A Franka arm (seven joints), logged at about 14 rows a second.
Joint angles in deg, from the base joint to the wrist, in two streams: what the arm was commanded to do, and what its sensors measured. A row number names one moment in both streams.
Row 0, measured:
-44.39, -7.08, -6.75, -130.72, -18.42, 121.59, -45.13
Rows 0 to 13, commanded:
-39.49, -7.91, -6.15, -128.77, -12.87, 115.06, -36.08
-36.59, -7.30, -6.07, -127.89, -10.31, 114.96, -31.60
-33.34, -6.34, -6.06, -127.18, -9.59, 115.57, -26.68
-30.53, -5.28, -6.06, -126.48, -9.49, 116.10, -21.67
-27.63, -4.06, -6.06, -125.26, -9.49, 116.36, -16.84
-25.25, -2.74, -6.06, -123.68, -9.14, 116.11, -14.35
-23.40, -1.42, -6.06, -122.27, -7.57, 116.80, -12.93
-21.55, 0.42, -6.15, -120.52, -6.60, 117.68, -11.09
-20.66, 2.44, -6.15, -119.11, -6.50, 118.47, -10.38
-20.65, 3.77, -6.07, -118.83, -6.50, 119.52, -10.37
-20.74, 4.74, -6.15, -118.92, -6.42, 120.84, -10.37
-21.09, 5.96, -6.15, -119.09, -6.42, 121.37, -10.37
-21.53, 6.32, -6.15, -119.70, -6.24, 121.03, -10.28
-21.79, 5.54, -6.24, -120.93, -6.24, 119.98, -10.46
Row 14, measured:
-21.05, 5.45, -6.17, -120.54, -7.47, 120.47, -10.44
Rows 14 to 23, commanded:
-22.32, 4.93, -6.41, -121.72, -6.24, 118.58, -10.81
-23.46, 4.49, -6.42, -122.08, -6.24, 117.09, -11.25
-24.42, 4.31, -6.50, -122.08, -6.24, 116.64, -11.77
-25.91, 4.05, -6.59, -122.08, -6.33, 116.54, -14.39
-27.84, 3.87, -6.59, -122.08, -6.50, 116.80, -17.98
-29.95, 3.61, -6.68, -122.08, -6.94, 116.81, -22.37
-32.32, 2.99, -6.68, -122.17, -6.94, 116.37, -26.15
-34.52, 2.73, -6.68, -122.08, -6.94, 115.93, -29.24
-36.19, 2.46, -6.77, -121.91, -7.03, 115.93, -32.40
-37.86, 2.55, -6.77, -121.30, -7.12, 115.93, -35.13
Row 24, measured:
-34.78, 4.13, -7.42, -120.95, -7.45, 117.03, -30.50
